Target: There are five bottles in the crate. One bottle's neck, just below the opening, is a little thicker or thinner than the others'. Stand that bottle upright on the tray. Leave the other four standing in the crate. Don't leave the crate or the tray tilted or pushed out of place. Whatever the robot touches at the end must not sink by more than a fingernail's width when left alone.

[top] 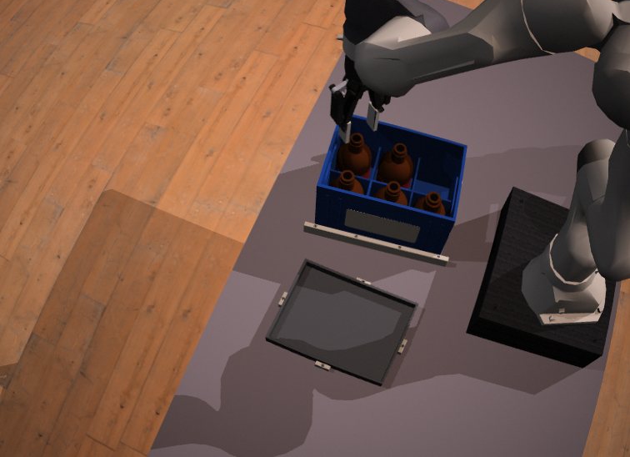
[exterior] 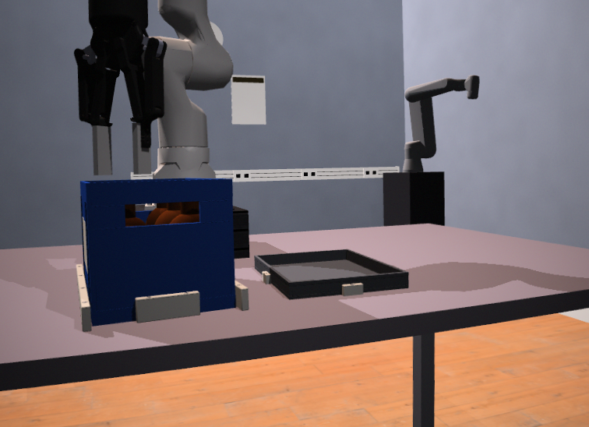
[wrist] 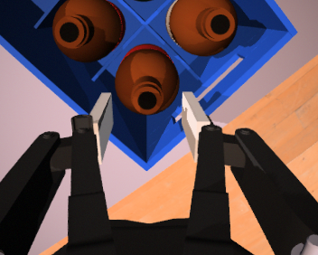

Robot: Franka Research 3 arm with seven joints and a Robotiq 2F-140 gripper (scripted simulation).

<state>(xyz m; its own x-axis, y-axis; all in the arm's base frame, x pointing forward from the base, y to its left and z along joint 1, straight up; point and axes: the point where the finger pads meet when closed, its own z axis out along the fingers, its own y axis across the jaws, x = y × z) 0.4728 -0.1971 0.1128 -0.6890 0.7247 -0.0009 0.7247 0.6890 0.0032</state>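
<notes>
Right now my hand is 90 mm past the crate, 50 mm to the right of it and 130 mm above it. From my hand the other things lie so: bottle 170 mm behind, 90 mm to the left, 130 mm below; then dark tray 60 mm behind, 330 mm to the left, 200 mm below.
</notes>
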